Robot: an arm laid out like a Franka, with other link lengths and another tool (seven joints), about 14 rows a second.
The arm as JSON. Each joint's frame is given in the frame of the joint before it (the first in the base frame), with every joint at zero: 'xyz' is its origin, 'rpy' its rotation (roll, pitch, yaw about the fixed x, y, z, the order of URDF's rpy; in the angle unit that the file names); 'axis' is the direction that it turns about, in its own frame. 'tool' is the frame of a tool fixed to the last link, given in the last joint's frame.
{
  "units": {
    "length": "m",
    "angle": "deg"
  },
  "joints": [
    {
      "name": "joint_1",
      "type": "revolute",
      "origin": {
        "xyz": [
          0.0,
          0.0,
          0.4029
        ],
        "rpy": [
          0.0,
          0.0,
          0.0
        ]
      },
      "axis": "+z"
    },
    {
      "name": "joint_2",
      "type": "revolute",
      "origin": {
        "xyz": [
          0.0,
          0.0,
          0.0
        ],
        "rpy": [
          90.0,
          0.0,
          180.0
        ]
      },
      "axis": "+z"
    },
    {
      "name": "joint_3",
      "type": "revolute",
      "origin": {
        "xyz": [
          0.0,
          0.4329,
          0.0
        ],
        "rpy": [
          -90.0,
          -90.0,
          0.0
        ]
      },
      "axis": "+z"
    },
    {
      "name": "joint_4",
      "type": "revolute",
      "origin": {
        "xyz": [
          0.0,
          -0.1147,
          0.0
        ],
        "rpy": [
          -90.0,
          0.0,
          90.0
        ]
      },
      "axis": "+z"
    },
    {
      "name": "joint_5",
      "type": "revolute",
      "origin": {
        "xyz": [
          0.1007,
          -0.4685,
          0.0
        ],
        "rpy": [
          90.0,
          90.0,
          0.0
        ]
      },
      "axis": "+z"
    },
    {
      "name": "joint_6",
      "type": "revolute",
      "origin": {
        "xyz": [
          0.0,
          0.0,
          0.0
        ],
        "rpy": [
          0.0,
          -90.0,
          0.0
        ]
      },
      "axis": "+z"
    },
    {
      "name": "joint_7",
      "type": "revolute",
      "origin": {
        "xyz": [
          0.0,
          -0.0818,
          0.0
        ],
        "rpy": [
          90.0,
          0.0,
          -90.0
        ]
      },
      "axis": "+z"
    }
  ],
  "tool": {
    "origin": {
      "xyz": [
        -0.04,
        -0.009,
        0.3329
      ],
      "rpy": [
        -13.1,
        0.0,
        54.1
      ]
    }
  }
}
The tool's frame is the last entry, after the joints.
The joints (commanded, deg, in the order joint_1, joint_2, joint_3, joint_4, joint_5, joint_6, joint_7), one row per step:
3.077, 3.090, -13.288, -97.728, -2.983, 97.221, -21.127
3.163, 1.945, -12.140, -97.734, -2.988, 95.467, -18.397
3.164, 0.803, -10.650, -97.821, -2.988, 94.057, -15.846
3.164, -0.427, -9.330, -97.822, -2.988, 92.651, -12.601
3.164, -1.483, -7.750, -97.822, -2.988, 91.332, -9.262
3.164, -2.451, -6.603, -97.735, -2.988, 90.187, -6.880
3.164, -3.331, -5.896, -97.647, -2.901, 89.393, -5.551
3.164, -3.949, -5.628, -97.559, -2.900, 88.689, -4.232
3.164, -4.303, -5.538, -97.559, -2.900, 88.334, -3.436
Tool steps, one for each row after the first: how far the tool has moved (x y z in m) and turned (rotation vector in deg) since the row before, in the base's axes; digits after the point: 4 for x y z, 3 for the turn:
-0.0096, 0.0166, 0.0113, 0.177, 0.460, -1.592
-0.0081, 0.0186, 0.0107, 0.089, 0.227, -1.129
-0.0087, 0.0169, 0.0123, -0.052, 0.030, -1.983
-0.0081, 0.0193, 0.0105, -0.151, 0.118, -1.808
-0.0075, 0.0137, 0.0103, -0.136, -0.013, -1.279
-0.0060, 0.0087, 0.0094, 0.015, -0.236, -0.660
-0.0052, 0.0037, 0.0067, -0.073, -0.056, -1.077
-0.0030, 0.0015, 0.0034, -0.043, -0.031, -0.718

